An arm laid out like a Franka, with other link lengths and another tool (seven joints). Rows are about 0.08 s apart.
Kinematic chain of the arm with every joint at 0, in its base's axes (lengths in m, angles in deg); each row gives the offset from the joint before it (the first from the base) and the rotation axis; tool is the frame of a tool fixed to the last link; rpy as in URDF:
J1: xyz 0 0 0.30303 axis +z
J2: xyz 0 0 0 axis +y
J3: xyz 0 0 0.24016 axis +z
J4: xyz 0.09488 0 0 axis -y
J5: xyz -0.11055 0 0.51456 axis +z
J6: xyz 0 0 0 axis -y
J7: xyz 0.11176 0 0 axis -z
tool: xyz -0.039 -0.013 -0.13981 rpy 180 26.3 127.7
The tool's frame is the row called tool.
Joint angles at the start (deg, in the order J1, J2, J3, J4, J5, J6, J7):
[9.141, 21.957, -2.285, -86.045, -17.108, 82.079, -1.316]
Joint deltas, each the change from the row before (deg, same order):
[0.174, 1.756, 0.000, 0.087, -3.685, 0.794, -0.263]
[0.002, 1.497, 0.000, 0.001, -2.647, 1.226, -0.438]
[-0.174, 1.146, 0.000, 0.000, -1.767, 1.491, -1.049]
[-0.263, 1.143, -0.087, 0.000, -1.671, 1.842, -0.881]
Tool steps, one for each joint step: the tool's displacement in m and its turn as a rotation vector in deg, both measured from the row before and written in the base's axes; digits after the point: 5 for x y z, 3 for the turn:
[0.00413, -0.00597, -0.01699, -3.459, 0.602, 1.841]
[0.00431, -0.00533, -0.01549, -2.239, 0.271, 1.734]
[0.00472, -0.00555, -0.01205, -1.039, 0.124, 1.916]
[0.00533, -0.00695, -0.01209, -0.932, -0.203, 1.784]

